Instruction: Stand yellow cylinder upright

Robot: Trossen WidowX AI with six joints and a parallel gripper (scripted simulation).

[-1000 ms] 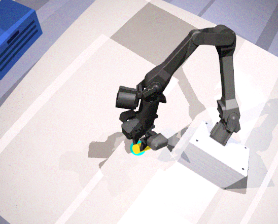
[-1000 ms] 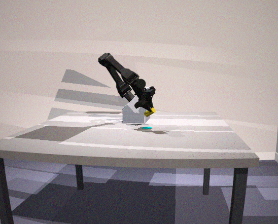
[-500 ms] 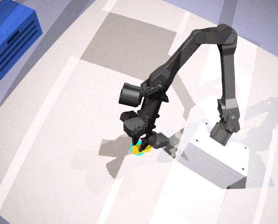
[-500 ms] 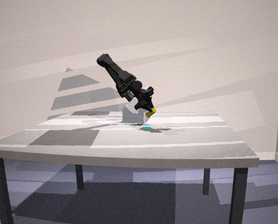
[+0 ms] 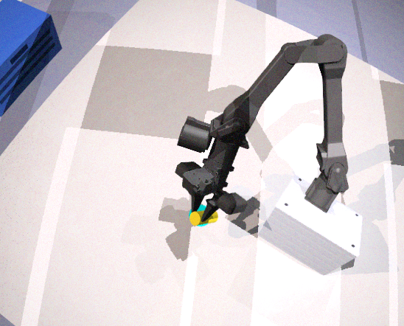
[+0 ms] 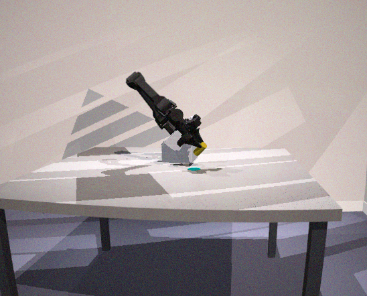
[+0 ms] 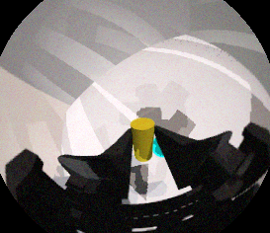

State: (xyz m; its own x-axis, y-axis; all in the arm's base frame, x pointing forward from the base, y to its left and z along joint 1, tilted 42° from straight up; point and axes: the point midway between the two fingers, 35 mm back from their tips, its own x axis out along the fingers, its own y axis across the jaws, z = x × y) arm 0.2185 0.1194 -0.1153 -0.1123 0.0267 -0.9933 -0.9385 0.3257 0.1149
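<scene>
Now: the yellow tall cylinder 2 cm below my gripper tip, 1 cm to the right of it and 1 cm behind it. Round my gripper tip: cyan circle (11 cm below, 4 cm to the right, 2 cm ahead).
</scene>
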